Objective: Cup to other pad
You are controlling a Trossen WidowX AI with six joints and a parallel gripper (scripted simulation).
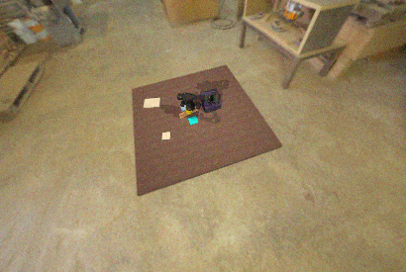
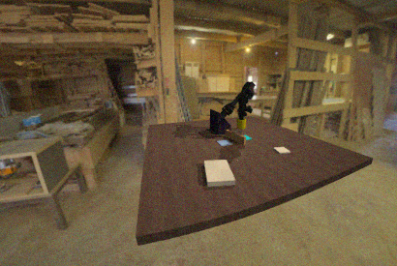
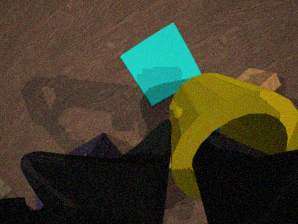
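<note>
My gripper tip is now 13 cm above the cyan pad, 3 cm to the right of it and 1 cm short of it. The rest, counted from my gripper tip: small wooden block (11 cm below, 7 cm to the right, 3 cm ahead); pale blue pad (17 cm to the right, 13 cm below, 5 cm ahead); yellow cup (2 cm to the right, 2 cm ahead).
</note>
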